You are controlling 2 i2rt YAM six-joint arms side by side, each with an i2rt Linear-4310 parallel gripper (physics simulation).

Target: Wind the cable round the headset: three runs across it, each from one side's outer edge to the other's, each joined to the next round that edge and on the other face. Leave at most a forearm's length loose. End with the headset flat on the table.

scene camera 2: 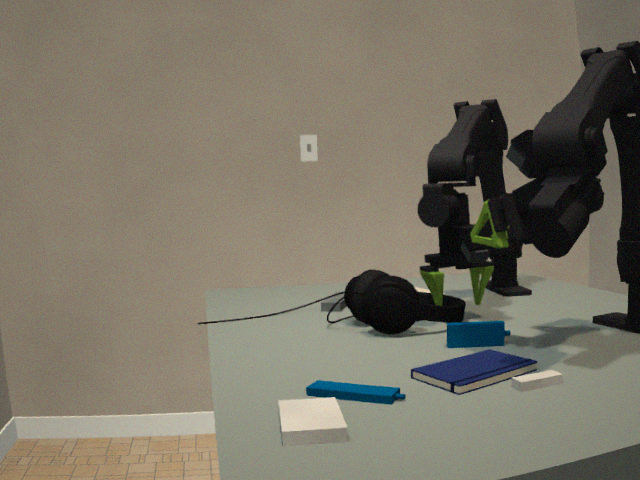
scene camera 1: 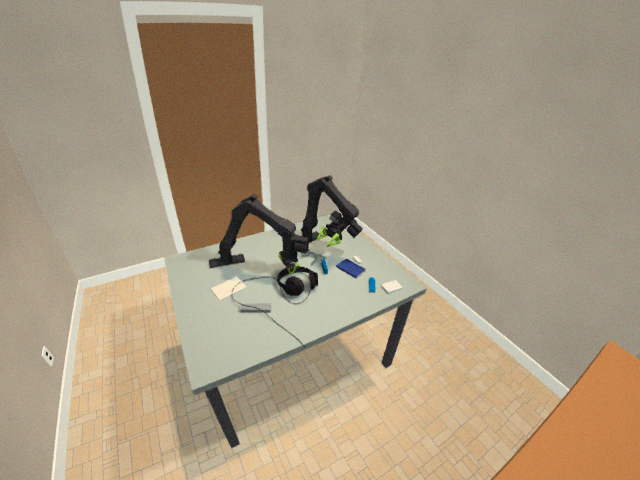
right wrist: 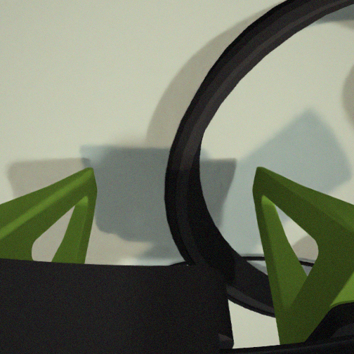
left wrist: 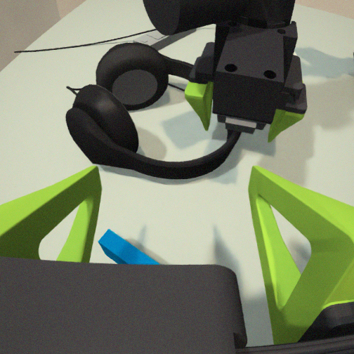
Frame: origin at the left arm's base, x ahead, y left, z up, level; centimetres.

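Where they show: left gripper, fingertip midpoint: (scene camera 2: pixel 489 236) (scene camera 1: pixel 322 242); right gripper, fingertip midpoint: (scene camera 1: pixel 288 269); right arm's base, link origin: (scene camera 2: pixel 504 289) (scene camera 1: pixel 227 261).
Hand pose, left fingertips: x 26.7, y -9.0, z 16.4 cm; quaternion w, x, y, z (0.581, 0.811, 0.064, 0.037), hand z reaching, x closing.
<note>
Things, the pixels of their centre, and the offset from my left fingertips.
- black headset, body centre: (scene camera 2: pixel 408 304) (scene camera 1: pixel 296 278) dx +4.3, dy -19.0, dz -12.5 cm
- navy notebook, body centre: (scene camera 2: pixel 476 370) (scene camera 1: pixel 351 268) dx +10.9, dy +12.8, dz -15.8 cm
- white box, body centre: (scene camera 2: pixel 310 420) (scene camera 1: pixel 391 286) dx +35.0, dy +20.0, dz -15.6 cm
- paper, body centre: (scene camera 1: pixel 228 288) dx -12.2, dy -49.7, dz -16.1 cm
- grey bar, body centre: (scene camera 2: pixel 338 301) (scene camera 1: pixel 255 307) dx +8.1, dy -44.4, dz -15.3 cm
The black headset (scene camera 1: pixel 294 285) (scene camera 2: pixel 392 304) (left wrist: pixel 107 120) (right wrist: pixel 182 185) lies on the table, its cups toward the table's front. Its thin black cable (scene camera 1: pixel 261 277) (scene camera 2: pixel 273 314) (left wrist: pixel 90 45) (right wrist: pixel 255 257) loops out to the left in scene camera 1 and runs to the front edge; I see no run across the headset. My right gripper (scene camera 1: pixel 287 264) (scene camera 2: pixel 458 303) (left wrist: pixel 237 132) (right wrist: pixel 174 178) is open, pointing down, low over the headband, which passes between its fingers in the right wrist view. My left gripper (scene camera 1: pixel 323 241) (left wrist: pixel 174 176) is open and empty, higher up behind the headset.
A blue block (scene camera 1: pixel 324 266) (scene camera 2: pixel 475 334) stands beside the headband. A navy notebook (scene camera 1: pixel 350 268) (scene camera 2: pixel 473 369), another blue block (scene camera 1: pixel 372 284) (scene camera 2: pixel 354 391) and a white box (scene camera 1: pixel 391 286) (scene camera 2: pixel 310 421) lie farther right in scene camera 1. A paper (scene camera 1: pixel 222 290) and grey bar (scene camera 1: pixel 254 308) lie left.
</note>
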